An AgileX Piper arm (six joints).
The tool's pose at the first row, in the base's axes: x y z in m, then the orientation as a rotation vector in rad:
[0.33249, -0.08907, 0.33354, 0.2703, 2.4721, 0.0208]
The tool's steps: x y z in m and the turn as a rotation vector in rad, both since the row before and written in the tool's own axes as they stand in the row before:
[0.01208, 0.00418, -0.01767, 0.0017, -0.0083, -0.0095]
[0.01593, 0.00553, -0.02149, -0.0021, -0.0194, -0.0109]
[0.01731, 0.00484, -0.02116, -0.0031, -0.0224, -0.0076]
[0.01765, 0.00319, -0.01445, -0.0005, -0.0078, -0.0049]
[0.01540, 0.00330, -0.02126, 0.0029, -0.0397, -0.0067]
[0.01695, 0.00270, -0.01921, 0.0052, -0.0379, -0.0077]
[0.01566, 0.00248, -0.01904, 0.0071, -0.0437, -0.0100]
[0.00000, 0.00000, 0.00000, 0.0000, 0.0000, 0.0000]
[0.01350, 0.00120, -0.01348, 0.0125, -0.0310, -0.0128]
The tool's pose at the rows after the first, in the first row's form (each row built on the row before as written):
[0.31323, -0.08167, 0.34060, 0.2589, 2.4652, 0.0135]
[0.28882, -0.07206, 0.34822, 0.2436, 2.4471, 0.0089]
[0.26323, -0.06305, 0.35412, 0.2318, 2.4255, 0.0066]
[0.24127, -0.05611, 0.35396, 0.2253, 2.4183, 0.0041]
[0.21653, -0.04912, 0.36023, 0.2166, 2.3797, -0.0068]
[0.19176, -0.04256, 0.36287, 0.2080, 2.3430, -0.0206]
[0.16789, -0.03638, 0.36530, 0.1974, 2.3007, -0.0380]
[0.16789, -0.03638, 0.36530, 0.1974, 2.3007, -0.0380]
[0.14925, -0.03221, 0.36444, 0.1873, 2.2714, -0.0616]

